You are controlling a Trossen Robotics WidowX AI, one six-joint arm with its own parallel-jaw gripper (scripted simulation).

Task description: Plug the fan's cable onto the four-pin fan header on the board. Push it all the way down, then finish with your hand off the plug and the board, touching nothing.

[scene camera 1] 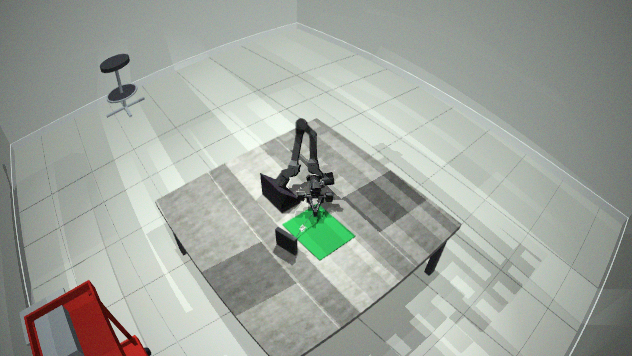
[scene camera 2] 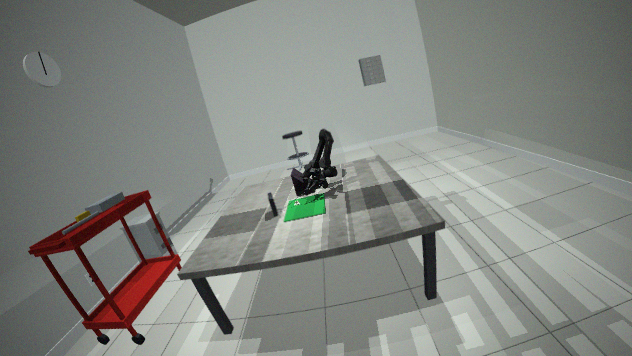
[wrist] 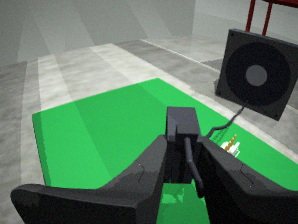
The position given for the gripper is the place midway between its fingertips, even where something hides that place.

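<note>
Scene camera 1 shows a green board (scene camera 1: 324, 234). The board is also visible in the wrist view (wrist: 82, 144), as are the gripper (wrist: 181, 142) and a dark plug (wrist: 181, 122).
</note>
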